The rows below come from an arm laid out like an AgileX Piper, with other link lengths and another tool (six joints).
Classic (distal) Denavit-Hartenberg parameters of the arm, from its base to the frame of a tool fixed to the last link. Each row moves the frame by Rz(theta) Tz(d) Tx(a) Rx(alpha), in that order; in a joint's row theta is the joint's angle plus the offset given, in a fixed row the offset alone. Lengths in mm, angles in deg.
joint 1: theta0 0; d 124.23; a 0; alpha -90
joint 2: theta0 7.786; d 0; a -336.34; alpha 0
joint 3: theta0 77.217; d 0; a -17.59; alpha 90
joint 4: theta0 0; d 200.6; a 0; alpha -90
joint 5: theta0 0; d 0; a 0; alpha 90
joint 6: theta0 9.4; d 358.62; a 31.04; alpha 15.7
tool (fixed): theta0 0; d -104.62; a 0; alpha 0
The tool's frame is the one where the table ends.
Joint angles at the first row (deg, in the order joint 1, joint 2, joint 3, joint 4, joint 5, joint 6):
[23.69, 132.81, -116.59, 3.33, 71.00, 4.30]
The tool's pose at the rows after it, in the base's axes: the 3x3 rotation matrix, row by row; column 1 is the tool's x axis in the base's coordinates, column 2 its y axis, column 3 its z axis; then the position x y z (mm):
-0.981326, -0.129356, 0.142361; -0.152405, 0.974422, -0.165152; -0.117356, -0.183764, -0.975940; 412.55, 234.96, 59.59
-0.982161, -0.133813, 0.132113; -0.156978, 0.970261, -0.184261; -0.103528, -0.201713, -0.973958; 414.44, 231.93, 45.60
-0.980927, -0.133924, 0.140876; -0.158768, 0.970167, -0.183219; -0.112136, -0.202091, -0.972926; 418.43, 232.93, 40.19
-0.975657, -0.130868, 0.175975; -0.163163, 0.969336, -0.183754; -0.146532, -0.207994, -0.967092; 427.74, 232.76, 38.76
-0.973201, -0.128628, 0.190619; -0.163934, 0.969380, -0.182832; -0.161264, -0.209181, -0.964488; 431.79, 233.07, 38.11
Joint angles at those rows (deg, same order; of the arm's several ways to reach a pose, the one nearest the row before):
[23.69, 132.81, -116.58, 3.33, 71.00, 4.30]
[23.69, 134.44, -116.58, 2.52, 70.40, 4.30]
[23.69, 135.10, -116.59, 2.39, 69.28, 4.17]
[23.69, 135.25, -116.59, 1.51, 67.31, 4.06]
[23.69, 135.33, -116.59, 1.21, 66.42, 4.06]

